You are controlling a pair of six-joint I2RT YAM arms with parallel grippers.
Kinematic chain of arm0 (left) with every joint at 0, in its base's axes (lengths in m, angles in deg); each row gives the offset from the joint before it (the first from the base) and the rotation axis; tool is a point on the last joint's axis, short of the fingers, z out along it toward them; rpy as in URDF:
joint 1: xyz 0 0 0.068 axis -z
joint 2: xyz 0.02 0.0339 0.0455 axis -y
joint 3: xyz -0.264 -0.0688 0 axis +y
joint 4: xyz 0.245 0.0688 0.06 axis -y
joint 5: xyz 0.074 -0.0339 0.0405 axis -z
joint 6: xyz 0.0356 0 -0.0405 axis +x
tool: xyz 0 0 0 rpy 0 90 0
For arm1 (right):
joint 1: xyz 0 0 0.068 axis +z
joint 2: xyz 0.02 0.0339 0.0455 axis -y
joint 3: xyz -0.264 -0.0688 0 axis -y
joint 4: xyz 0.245 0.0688 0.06 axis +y
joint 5: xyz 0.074 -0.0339 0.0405 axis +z
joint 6: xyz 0.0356 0 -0.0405 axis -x
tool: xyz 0 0 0 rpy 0 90 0
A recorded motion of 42 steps. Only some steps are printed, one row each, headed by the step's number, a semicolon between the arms.
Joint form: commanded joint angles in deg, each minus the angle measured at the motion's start. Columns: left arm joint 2, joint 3, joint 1, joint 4, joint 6, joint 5; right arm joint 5, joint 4, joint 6, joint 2, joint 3, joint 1.
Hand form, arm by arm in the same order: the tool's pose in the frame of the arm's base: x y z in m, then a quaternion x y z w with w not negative. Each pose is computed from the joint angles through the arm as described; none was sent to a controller.
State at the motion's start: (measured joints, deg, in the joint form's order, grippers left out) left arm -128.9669 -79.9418 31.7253 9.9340 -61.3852 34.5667; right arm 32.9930 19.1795 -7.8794 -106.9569 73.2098 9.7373
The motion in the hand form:
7: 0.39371 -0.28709 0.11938 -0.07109 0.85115 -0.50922 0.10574; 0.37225 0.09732 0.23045 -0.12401 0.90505 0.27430 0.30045
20: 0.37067 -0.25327 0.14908 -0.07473 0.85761 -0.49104 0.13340; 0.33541 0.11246 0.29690 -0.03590 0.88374 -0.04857 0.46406
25: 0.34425 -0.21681 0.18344 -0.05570 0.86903 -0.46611 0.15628; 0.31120 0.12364 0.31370 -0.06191 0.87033 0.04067 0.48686
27: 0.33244 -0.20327 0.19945 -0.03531 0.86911 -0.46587 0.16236; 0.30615 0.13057 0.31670 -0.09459 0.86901 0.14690 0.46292
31: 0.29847 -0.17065 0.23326 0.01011 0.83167 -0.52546 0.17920; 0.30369 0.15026 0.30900 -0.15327 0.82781 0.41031 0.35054
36: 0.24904 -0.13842 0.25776 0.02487 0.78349 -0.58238 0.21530; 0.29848 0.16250 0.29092 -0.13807 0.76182 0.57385 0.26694
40: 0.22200 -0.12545 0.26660 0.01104 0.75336 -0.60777 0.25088; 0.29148 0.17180 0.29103 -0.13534 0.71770 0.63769 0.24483
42: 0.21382 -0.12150 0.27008 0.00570 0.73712 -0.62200 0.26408; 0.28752 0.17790 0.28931 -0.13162 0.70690 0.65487 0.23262
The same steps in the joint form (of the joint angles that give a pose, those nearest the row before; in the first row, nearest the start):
7: -1.17 -3.18 1.99 3.17 -0.75 0.07; -5.78 1.45 0.86 5.93 -0.34 2.49
20: 9.47 6.49 0.17 1.20 2.19 -1.99; -52.71 0.26 1.99 17.87 -1.54 10.74
25: 21.15 13.75 -2.18 -5.84 8.42 -2.55; -44.97 -1.56 -0.30 23.36 -4.28 13.19
27: 26.01 15.98 -3.16 -8.87 11.50 -1.16; -32.32 -1.25 -3.10 24.02 -4.24 13.29
31: 38.52 24.79 -5.91 -5.54 12.61 7.11; 0.11 -6.61 -13.69 22.06 -5.64 13.30
36: 54.20 36.93 -7.81 2.59 7.58 11.41; 16.96 -27.74 -32.93 21.17 -13.99 14.23
40: 62.75 43.53 -7.82 9.04 2.23 9.42; 20.87 -43.75 -45.18 20.88 -18.21 15.90
42: 65.37 45.74 -7.82 12.61 -0.46 8.76; 21.10 -48.62 -49.32 20.50 -19.53 17.12

